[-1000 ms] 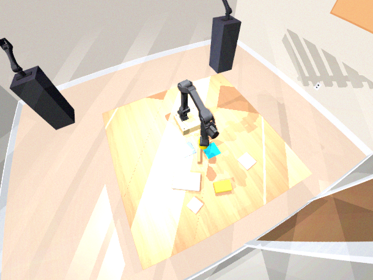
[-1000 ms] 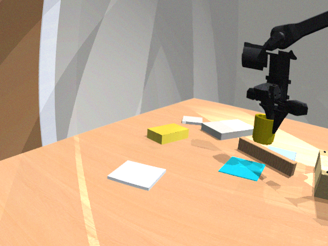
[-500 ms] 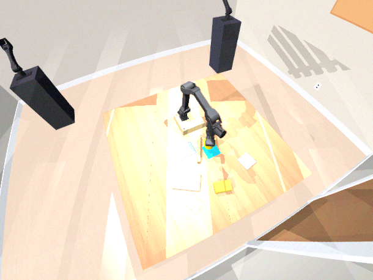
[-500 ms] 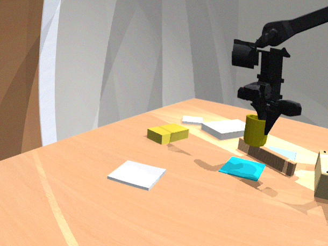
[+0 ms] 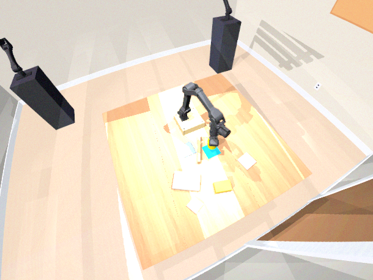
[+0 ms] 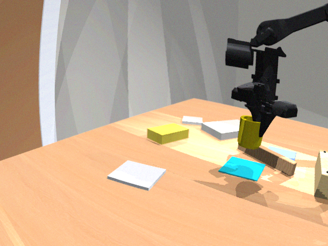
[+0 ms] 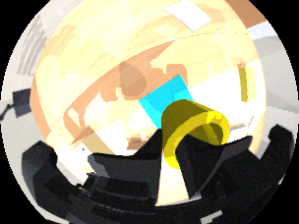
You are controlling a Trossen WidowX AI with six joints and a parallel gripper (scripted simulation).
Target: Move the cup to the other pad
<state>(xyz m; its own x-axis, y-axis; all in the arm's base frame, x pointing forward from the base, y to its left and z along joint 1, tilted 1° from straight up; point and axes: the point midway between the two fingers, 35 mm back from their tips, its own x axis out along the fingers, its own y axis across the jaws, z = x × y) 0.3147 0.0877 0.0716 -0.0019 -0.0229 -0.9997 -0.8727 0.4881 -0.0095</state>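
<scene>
The cyan pad lies 30 mm ahead of my gripper tip, 10 mm to the right of it and 110 mm below it. Also, from my gripper tip: pale blue pad: 60 mm behind, 180 mm to the right, 110 mm below; wooden bar: 20 mm behind, 100 mm to the right, 90 mm below; yellow cup: 20 mm ahead, 20 mm to the right.
</scene>
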